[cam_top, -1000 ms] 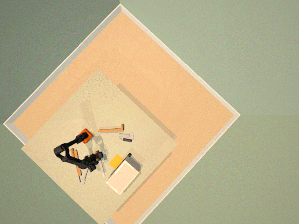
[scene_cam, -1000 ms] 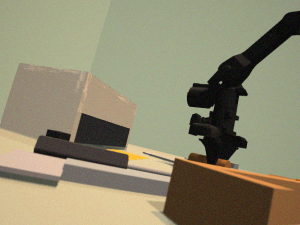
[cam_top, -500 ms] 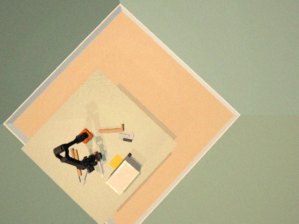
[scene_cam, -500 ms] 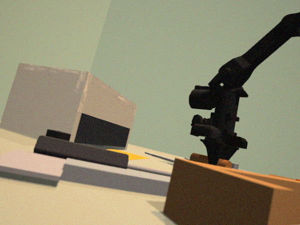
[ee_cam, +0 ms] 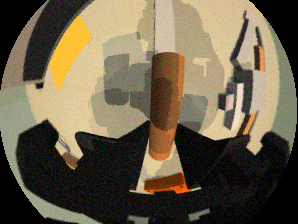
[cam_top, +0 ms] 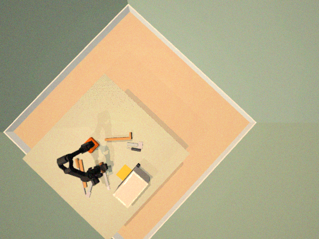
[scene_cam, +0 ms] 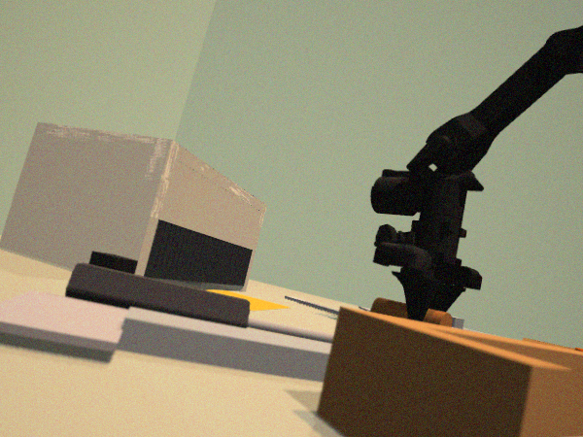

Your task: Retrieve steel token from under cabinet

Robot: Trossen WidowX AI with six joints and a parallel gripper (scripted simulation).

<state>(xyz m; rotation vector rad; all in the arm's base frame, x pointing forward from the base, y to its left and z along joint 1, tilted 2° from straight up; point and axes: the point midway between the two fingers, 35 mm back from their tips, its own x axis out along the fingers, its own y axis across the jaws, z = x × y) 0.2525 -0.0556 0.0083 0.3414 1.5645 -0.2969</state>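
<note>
My gripper tip is now 6 cm past the orange stick and 22 cm to the left of it. The rest, counted from my gripper tip: token 31 cm ahead, 12 cm to the left, 1 cm below; then dark screwdriver 6 cm ahead, 37 cm to the left.
</note>
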